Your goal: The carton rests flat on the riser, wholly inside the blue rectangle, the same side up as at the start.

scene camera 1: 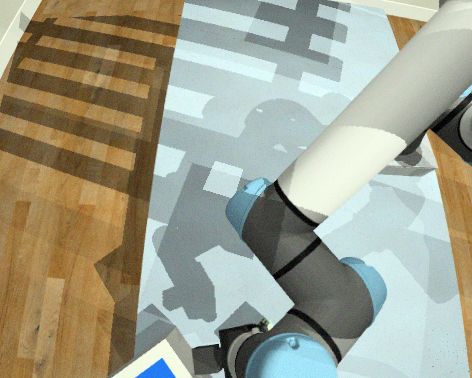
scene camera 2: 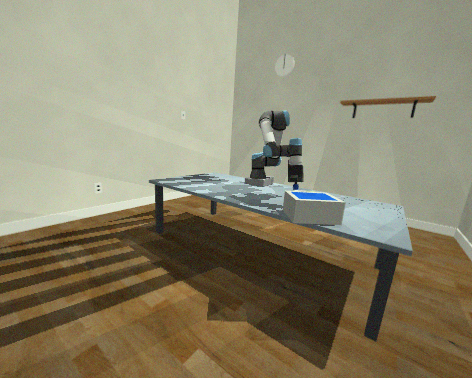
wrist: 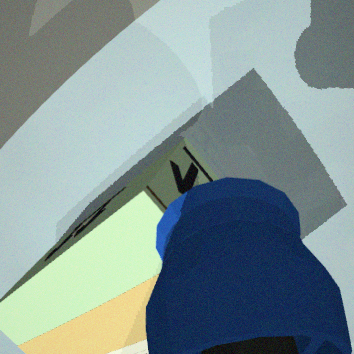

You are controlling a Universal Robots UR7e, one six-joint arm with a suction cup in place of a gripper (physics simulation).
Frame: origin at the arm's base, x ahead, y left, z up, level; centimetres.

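Seen in the pictures: hand, its tool point: (scene camera 2: pixel 295 189) (wrist: pixel 228 242); arm's base, origin of its link: (scene camera 2: pixel 257 177).
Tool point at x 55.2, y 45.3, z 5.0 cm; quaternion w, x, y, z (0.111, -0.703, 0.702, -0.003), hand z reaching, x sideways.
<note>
Offsets run from my tool point to a thing's top centre. Level surfaces: height alone.
My blue suction cup (wrist: pixel 242 253) (scene camera 2: pixel 295 185) sits over the carton's near end, and I cannot tell whether it touches. Suction is off and the cup holds nothing. The white riser @(dy +11.8, dx +15.5, dz +1.1 cm) (scene camera 2: pixel 309 214) (scene camera 1: pixel 172 346) carries the blue rectangle @(dy +11.8, dx +15.5, dz +1.1 cm) (scene camera 2: pixel 313 196) (scene camera 1: pixel 156 371) on its top, which is bare. In scene camera 2 the cup is just behind the riser's far left side, and the riser hides the carton.
The arm's elbow and wrist joints (scene camera 1: pixel 309 270) fill the lower right of scene camera 1. The robot base (scene camera 2: pixel 259 181) stands on the patterned table @(dz -10.9 cm) (scene camera 2: pixel 377 229) (scene camera 1: pixel 227 112). The table's edge drops to the wood floor (scene camera 1: pixel 92 187) at the left.
</note>
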